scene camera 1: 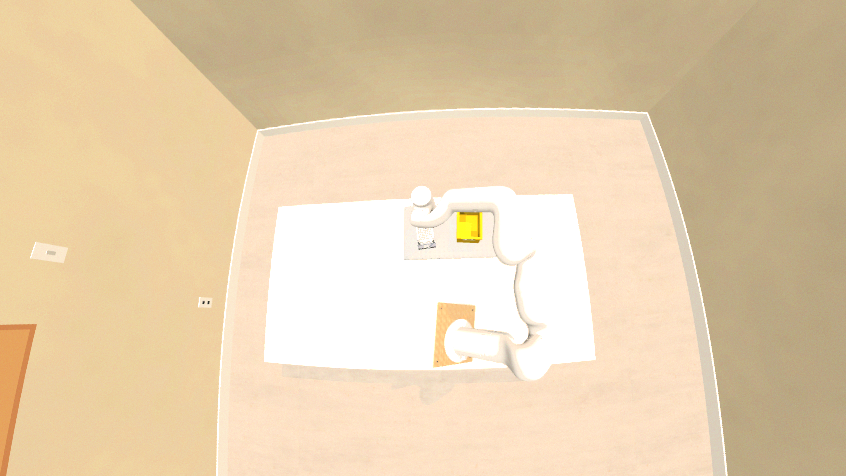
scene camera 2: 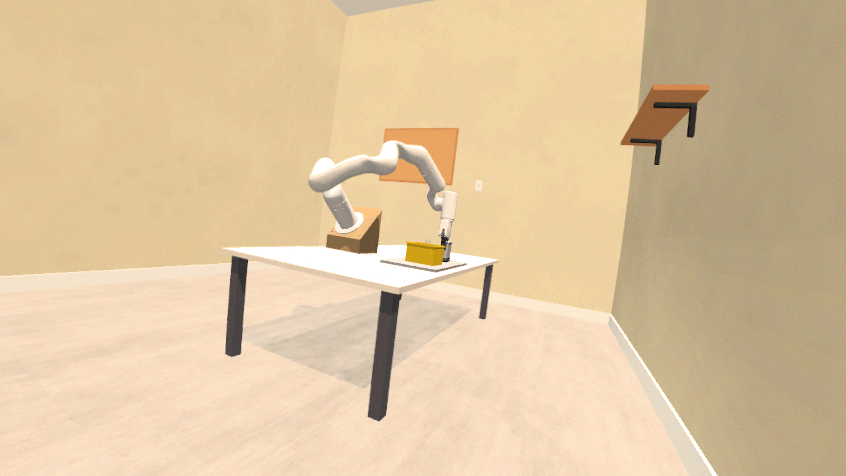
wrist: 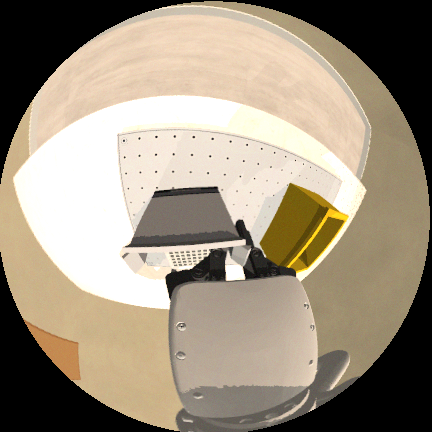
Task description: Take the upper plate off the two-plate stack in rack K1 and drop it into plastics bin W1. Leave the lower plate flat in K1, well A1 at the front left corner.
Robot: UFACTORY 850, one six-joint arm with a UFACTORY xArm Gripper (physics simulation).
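Rack K1 [scene camera 1: 426,245] [scene camera 2: 448,251] [wrist: 187,217] is the dark grey holder with pale corner pieces at the left of the pegboard. A white gridded plate [scene camera 1: 424,235] [wrist: 189,258] shows partly inside it; the rack wall hides the rest, and I cannot tell one plate from two. My gripper [scene camera 2: 444,242] [wrist: 227,227] is low at the rack with its fingers close together, off to the right of the plate's grid in the wrist view. They look shut on the rack's right corner, one finger on each side. The fingertips are partly hidden. Bin W1 [scene camera 1: 469,227] [scene camera 2: 423,253] [wrist: 292,217] is yellow, upright and open-topped.
The pegboard [scene camera 1: 444,252] [scene camera 2: 402,263] [wrist: 150,165] carries the rack and bin on the white table [scene camera 1: 337,284] [scene camera 2: 319,261]. The bin stands beside the rack, right of my fingers in the wrist view. My arm reaches around the bin's right side in scene camera 1.
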